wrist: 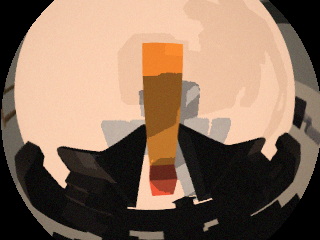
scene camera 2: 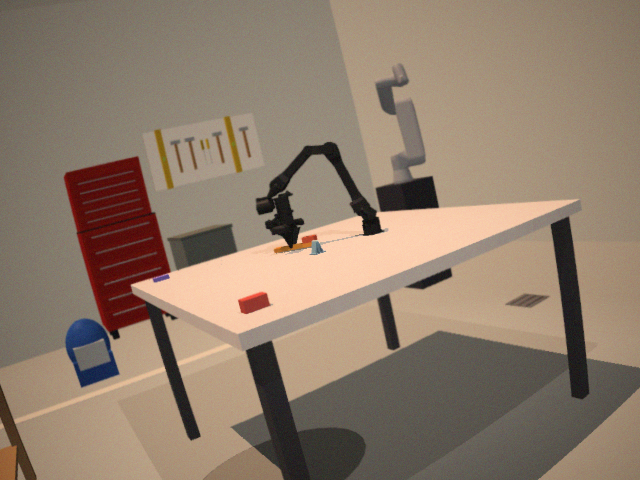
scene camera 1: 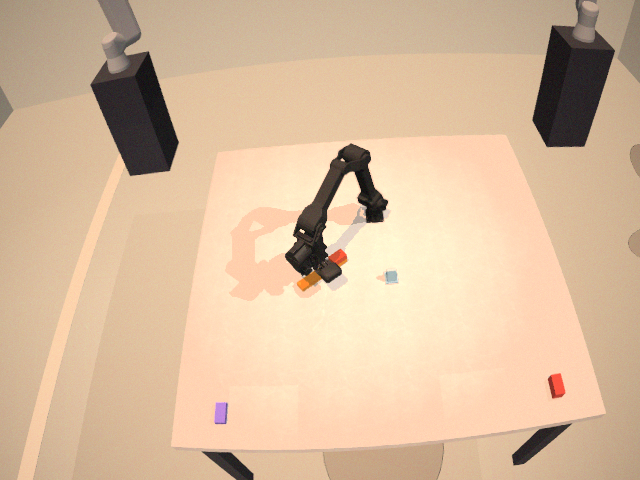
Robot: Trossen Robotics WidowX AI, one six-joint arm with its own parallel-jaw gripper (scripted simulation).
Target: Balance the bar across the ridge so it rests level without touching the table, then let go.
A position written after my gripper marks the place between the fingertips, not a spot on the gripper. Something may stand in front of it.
I see my gripper [scene camera 1: 319,273].
My gripper is seen too in the wrist view [wrist: 161,127] and in scene camera 2 [scene camera 2: 293,247].
